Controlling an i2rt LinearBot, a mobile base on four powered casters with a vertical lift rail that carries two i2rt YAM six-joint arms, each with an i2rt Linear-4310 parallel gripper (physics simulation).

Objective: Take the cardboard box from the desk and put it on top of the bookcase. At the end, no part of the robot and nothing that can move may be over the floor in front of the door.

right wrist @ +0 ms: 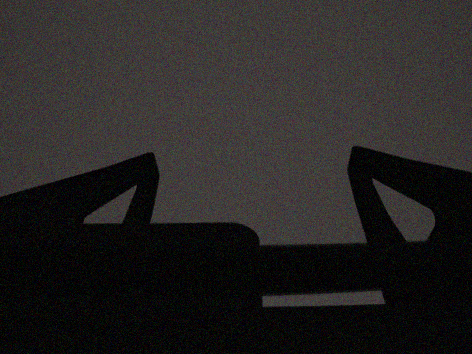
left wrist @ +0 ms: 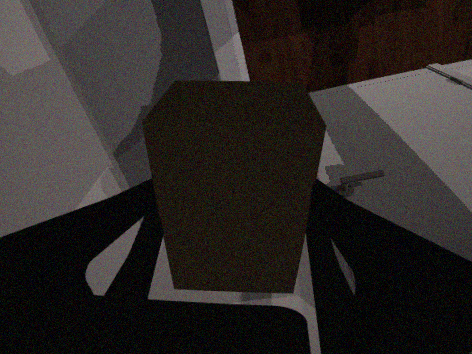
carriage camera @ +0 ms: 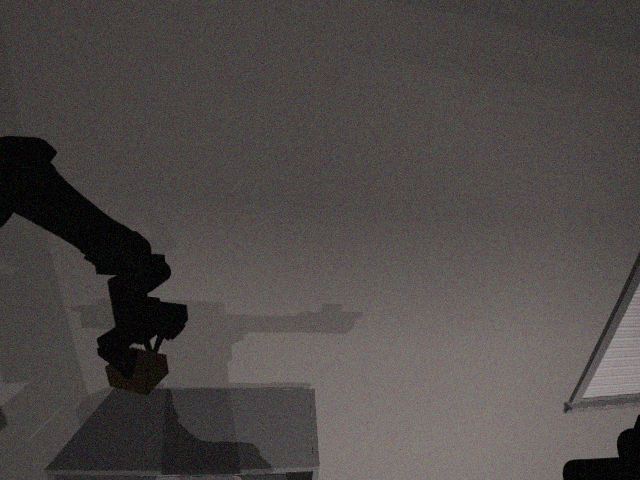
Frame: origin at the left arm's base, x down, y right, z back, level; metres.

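Where they show: left gripper, between the fingertips: (left wrist: 235, 188) (carriage camera: 141, 367); right gripper, between the fingertips: (right wrist: 251, 160).
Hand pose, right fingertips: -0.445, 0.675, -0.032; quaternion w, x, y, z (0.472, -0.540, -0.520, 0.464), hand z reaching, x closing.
Each offset is from my right fingertips to the top centre of the thing, as dx, dy, dz. "spot": to the spot under its first point. Level surfaces: height alone.
The brown cardboard box @(+0.445, -0.683, -0.280) (carriage camera: 149, 370) (left wrist: 235, 165) is between the fingers of my left gripper (carriage camera: 140, 361) (left wrist: 235, 188), which is shut on it. In the carriage view the box overlaps the back left edge of the grey bookcase top @(dx +0.908) (carriage camera: 279, 423) and is tilted; I cannot tell whether it touches. The bookcase top (left wrist: 185, 40) also shows, in shadow, at the upper left of the left wrist view. My right gripper (right wrist: 251, 160) is open and empty, in front of a plain grey surface. The desk does not show clearly.
A pale panel (left wrist: 425, 115) stands at the right of the left wrist view, with a lever handle @(spot: +1.037, -1.106, -0.019) (left wrist: 365, 176); it looks like a door. Reddish-brown wooden floor @(dx +1.968) (left wrist: 280, 55) shows beyond. A window with blinds @(spot: +0.834, +1.361, -0.738) (carriage camera: 617, 356) is at the right. A dark arm part (carriage camera: 594, 469) shows at the lower right.
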